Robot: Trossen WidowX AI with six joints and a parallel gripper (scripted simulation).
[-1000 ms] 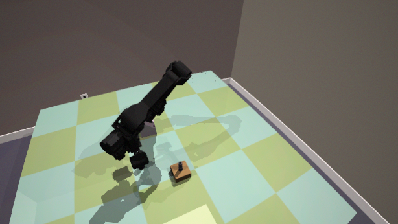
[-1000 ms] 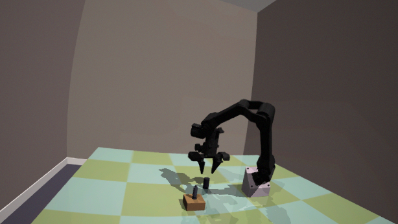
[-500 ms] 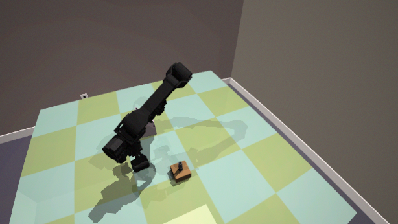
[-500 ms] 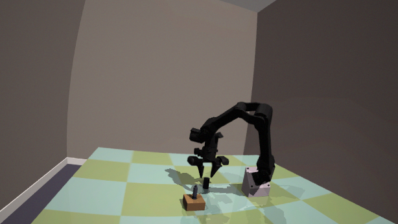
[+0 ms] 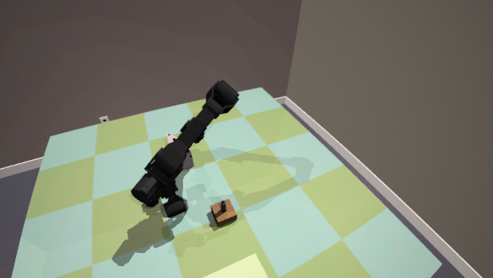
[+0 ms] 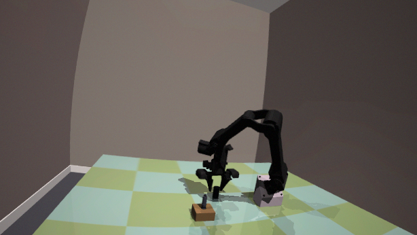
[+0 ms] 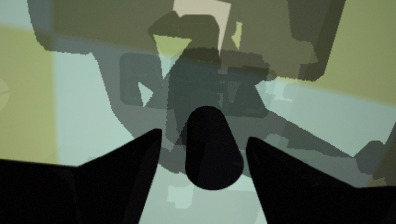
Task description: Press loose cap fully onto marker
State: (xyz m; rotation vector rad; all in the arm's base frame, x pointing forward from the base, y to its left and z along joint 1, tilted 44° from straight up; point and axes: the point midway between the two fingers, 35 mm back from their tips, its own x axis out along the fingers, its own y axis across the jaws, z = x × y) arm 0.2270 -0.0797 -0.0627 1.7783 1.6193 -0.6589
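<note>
The marker cap lies right at my gripper tip.
</note>
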